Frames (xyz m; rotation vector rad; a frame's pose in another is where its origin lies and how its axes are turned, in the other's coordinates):
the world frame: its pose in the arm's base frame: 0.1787 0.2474 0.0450 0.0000 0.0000 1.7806
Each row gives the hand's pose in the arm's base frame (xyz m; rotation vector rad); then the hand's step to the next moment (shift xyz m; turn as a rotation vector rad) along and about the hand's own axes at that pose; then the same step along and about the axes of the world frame.
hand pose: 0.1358 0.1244 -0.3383 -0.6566 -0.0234 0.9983
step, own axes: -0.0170 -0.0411 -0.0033 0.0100 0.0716 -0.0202
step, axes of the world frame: -0.0342 -0.0164 0.0234 0.0325 0.0374 -0.0564
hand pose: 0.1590 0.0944 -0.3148 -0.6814 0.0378 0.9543
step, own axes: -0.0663 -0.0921 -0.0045 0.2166 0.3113 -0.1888
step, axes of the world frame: -0.0919 -0.0131 0.0654 0.1850 0.0213 -0.3805
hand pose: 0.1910 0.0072 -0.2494 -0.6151 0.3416 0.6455
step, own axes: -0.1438 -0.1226 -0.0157 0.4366 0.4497 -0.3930
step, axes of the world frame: -0.1430 0.0615 0.1083 0.2318 -0.0436 -0.7012
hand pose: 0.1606 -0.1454 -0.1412 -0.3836 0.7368 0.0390
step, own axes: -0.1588 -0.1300 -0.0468 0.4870 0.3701 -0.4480
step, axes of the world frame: -0.0928 0.1491 0.1161 0.1323 -0.0379 -0.7456
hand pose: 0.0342 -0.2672 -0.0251 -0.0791 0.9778 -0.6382
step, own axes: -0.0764 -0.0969 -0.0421 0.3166 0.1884 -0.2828
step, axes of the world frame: -0.0057 0.1123 0.0660 0.0462 0.0019 -0.4621
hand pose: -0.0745 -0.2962 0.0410 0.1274 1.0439 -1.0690
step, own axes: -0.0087 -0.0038 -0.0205 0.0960 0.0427 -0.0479
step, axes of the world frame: 0.0181 0.0132 -0.0032 -0.0163 -0.0064 -0.1141
